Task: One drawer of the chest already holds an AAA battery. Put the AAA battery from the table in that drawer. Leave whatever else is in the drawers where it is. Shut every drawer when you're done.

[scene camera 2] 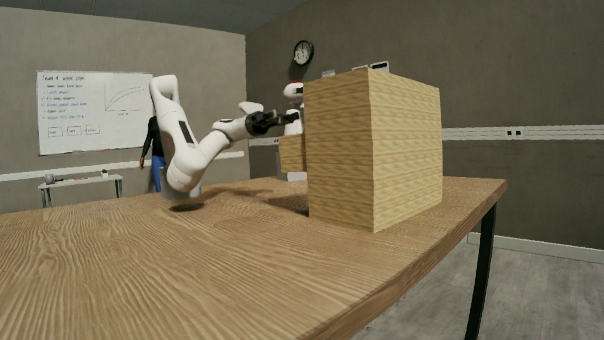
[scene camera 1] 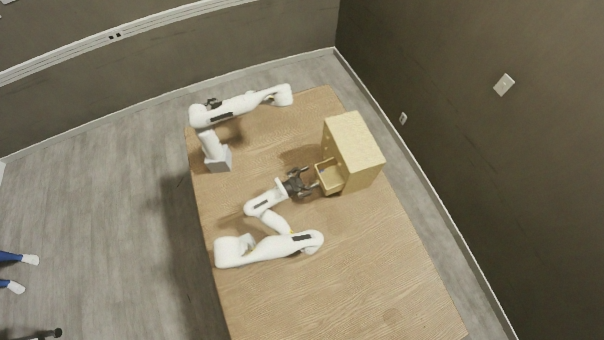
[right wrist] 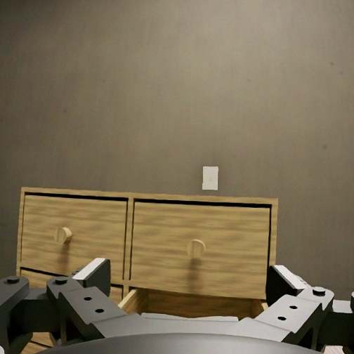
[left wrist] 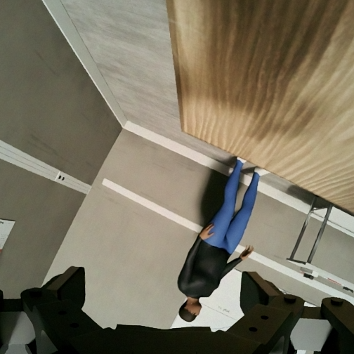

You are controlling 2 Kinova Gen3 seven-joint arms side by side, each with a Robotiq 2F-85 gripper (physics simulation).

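Observation:
The wooden chest [scene camera 1: 360, 145] [scene camera 2: 372, 150] [right wrist: 75, 191] has one drawer [scene camera 1: 332, 182] [scene camera 2: 292, 155] [right wrist: 160, 302] pulled out, below the upper right drawer [right wrist: 230, 250] in the right wrist view. A small blue battery part [scene camera 1: 322, 171] shows inside its front corner in scene camera 1; a second battery cannot be made out. My right gripper [scene camera 1: 311, 177] [scene camera 2: 289, 119] [right wrist: 188, 280] is open and empty, in front of and slightly above the open drawer, pointing toward the chest. My left gripper [scene camera 1: 214, 103] [left wrist: 162, 287] is open and empty, far from the chest.
The two upper drawers look shut in the right wrist view, including the upper left drawer [right wrist: 100, 235]. The wooden table [scene camera 1: 300, 290] [scene camera 2: 150, 270] [left wrist: 270, 75] carries both arms and the chest. A wall [right wrist: 175, 90] stands behind the chest. A person [left wrist: 210, 260] stands beyond the table.

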